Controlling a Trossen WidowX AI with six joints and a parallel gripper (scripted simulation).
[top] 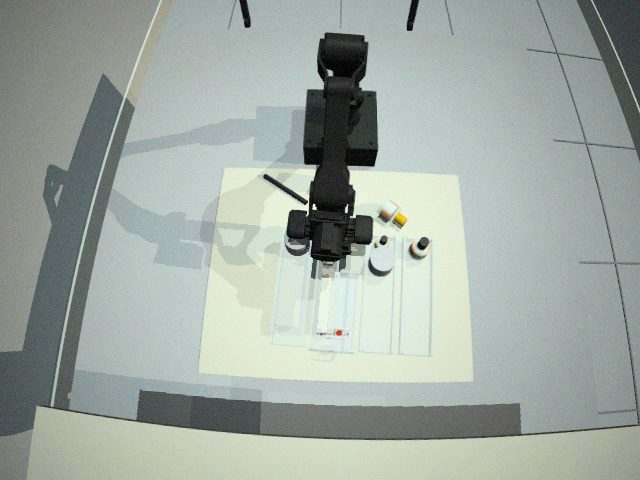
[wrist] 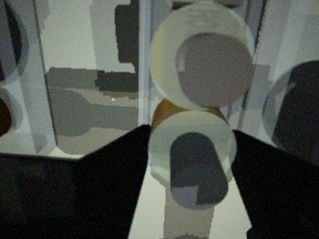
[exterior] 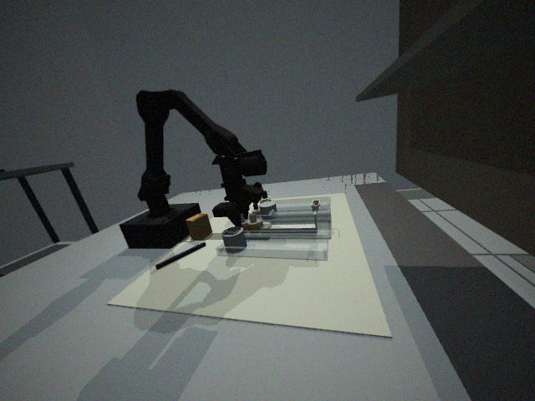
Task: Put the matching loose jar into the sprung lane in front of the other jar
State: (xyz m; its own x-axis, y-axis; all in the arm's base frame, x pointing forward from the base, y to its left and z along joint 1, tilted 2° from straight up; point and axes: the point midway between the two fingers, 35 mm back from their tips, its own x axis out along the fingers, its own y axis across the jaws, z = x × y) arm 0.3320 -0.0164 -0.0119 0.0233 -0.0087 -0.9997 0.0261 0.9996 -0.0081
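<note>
My gripper tip is 160 mm past the cardboard box and 10 mm below it. Also, from my gripper tip: black rod: 140 mm behind, 120 mm to the right, 20 mm below; red dot: 230 mm ahead, 40 mm above, 30 mm to the left; sprung lane: 150 mm ahead, 20 mm to the left, 10 mm below.
</note>
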